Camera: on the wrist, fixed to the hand. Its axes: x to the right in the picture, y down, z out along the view.
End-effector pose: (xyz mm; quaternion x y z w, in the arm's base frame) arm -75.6 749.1 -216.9 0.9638 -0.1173 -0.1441 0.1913
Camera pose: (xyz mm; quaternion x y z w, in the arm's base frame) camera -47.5 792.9 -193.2 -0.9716 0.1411 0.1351 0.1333
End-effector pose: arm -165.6 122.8 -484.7 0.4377 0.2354 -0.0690 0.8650
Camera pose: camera -185.1 137.8 -536.3 0.6826 0.1826 -0.1746 0.6857
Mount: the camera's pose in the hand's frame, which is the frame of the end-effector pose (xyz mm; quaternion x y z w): 8.3 -34.6 -44.7 0.3188 -0.0328 -0.0230 0.9470
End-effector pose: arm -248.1 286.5 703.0 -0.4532 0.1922 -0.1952 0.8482
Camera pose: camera -269.0 233.5 707.9 -0.1696 0.0815 -0.2508 0.9496
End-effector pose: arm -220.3 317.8 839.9 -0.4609 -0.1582 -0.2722 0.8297
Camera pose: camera -233.8 262.5 844.2 -0.1773 -0.2744 -0.2113 0.9212
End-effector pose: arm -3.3 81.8 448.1 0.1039 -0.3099 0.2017 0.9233
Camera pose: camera 41.6 67.5 415.7 0.4065 -0.2571 0.2652 0.8357
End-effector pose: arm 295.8 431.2 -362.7 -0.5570 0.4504 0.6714 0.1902
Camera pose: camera 345.2 410.7 -382.8 -0.4552 0.6215 0.5061 0.3879
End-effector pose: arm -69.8 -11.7 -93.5 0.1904 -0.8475 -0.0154 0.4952
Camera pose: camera -25.0 -39.3 -71.3 0.3572 -0.8193 0.2380 0.3801
